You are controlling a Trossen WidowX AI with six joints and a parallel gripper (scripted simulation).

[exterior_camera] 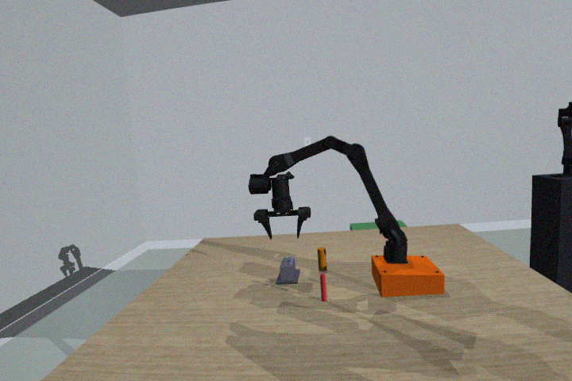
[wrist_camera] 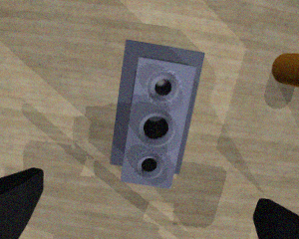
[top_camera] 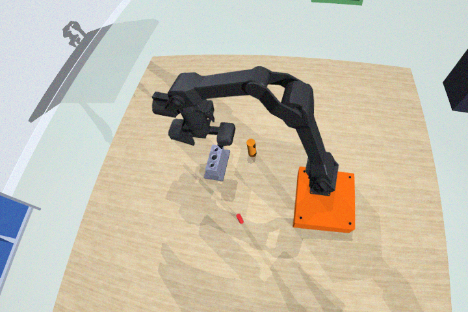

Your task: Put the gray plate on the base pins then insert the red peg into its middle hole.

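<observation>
Now: the red peg 190 mm to the left of my gripper tip, 120 mm behind it and 100 mm below it. Also, from my gripper tip: orange cylinder: 120 mm behind, 100 mm below, 60 mm to the right; gray plate: 100 mm below; gray base: 130 mm below.
</observation>
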